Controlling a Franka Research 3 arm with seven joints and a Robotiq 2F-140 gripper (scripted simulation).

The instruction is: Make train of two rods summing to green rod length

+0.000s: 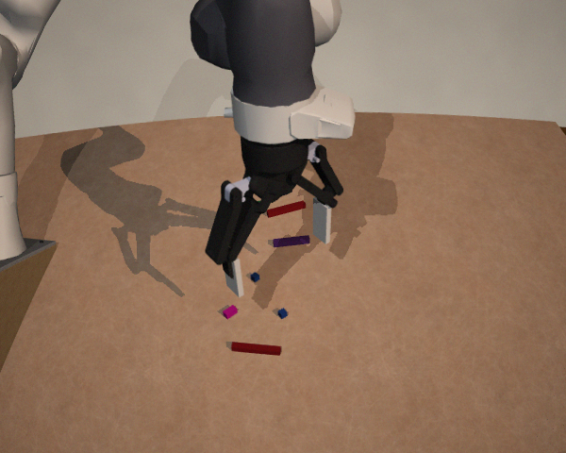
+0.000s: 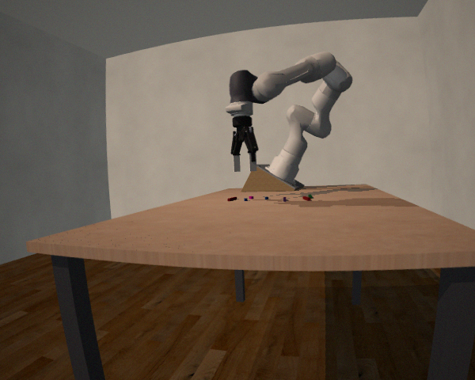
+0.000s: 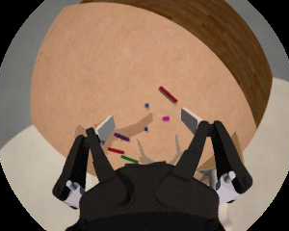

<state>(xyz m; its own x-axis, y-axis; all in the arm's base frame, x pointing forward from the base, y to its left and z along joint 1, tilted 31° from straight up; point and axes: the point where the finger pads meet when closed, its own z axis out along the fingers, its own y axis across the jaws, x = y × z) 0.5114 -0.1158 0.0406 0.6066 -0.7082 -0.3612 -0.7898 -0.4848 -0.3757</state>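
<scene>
Now: the magenta rod 120 mm below my hand, 80 mm behind it and 10 mm to the left of it. From my hand the other things lie so: purple rod (150 mm to the left, 120 mm below, 20 mm ahead); then green rod (250 mm to the left, 120 mm below, 60 mm behind).
</scene>
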